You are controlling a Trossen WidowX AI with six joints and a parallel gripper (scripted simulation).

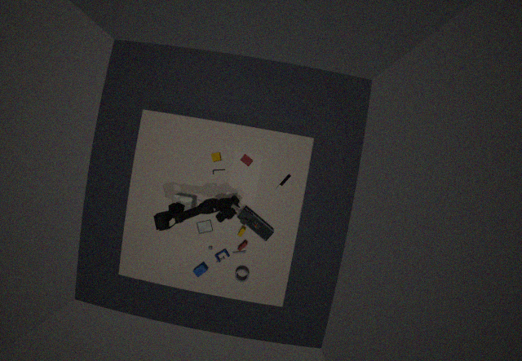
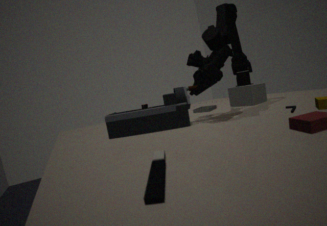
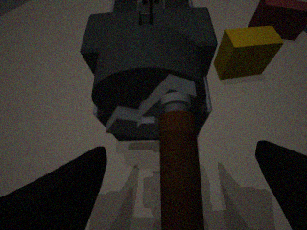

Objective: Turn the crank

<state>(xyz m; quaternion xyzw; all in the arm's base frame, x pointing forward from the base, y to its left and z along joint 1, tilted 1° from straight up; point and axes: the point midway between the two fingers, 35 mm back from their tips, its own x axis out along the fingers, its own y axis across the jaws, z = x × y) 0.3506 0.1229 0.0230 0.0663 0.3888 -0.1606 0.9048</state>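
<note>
Right now the brown crank handle is 1 cm behind my gripper tip, 1 cm to the left of it and 2 cm above it. Round my gripper tip: red pointer (16 cm ahead, 4 cm to the right, 1 cm below); then grey plate (18 cm behind, 21 cm to the right, 9 cm below); then blue piece (10 cm behind, 52 cm to the right, 7 cm below).
</note>
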